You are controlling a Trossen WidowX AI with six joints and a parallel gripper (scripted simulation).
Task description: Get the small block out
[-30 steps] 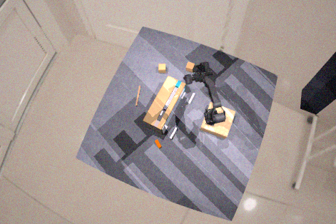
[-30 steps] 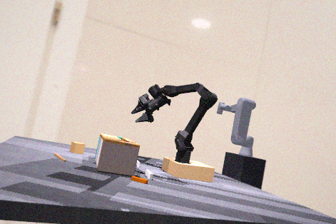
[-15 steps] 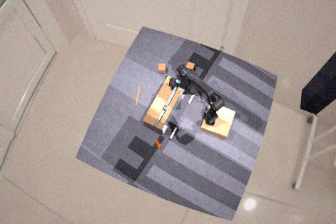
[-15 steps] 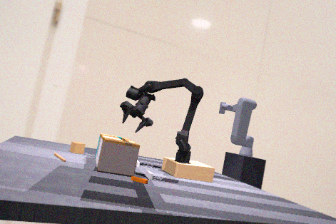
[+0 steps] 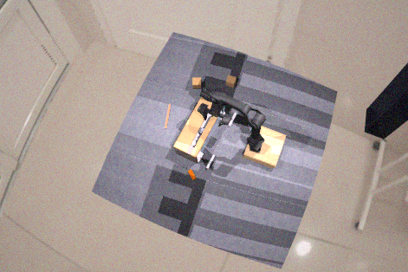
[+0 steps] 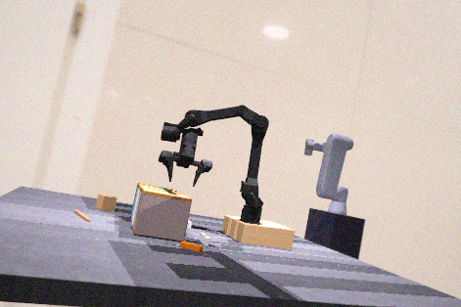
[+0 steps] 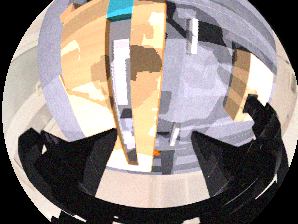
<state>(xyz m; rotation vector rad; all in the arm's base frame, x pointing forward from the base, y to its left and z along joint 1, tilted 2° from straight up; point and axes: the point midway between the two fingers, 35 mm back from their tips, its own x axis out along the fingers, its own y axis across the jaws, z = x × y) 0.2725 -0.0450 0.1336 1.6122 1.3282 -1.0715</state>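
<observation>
The clear-fronted box is 100 mm below my gripper tip, 30 mm ahead of it and 20 mm to the left of it. Also, from my gripper tip: thin tan stick 300 mm ahead, 160 mm below, 20 mm to the right.
</observation>
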